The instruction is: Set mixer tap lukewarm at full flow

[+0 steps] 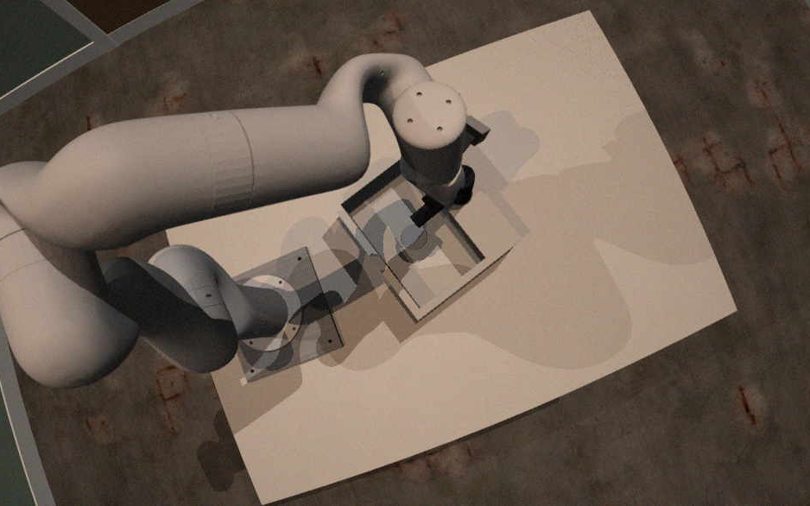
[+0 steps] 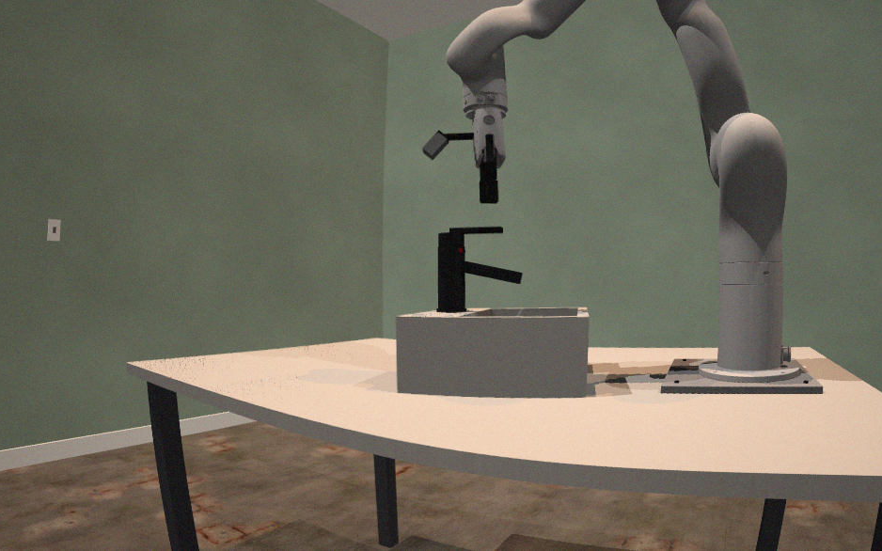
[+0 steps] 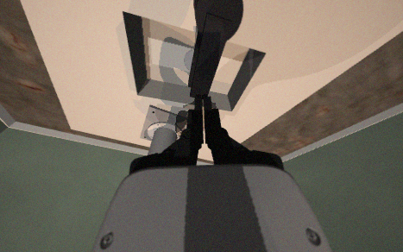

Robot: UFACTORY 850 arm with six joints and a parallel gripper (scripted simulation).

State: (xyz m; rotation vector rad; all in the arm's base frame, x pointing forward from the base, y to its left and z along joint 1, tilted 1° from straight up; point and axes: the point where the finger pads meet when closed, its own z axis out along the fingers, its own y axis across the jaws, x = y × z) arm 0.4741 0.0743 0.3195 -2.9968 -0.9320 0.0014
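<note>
The lever lies 7 cm below my hand, 2 cm ahead of it and 1 cm to the left of it. Also, from my hand: black mixer tap 11 cm below, 4 cm ahead, 1 cm to the left; grey sink basin 30 cm below, 5 cm behind, 2 cm to the right.
</note>
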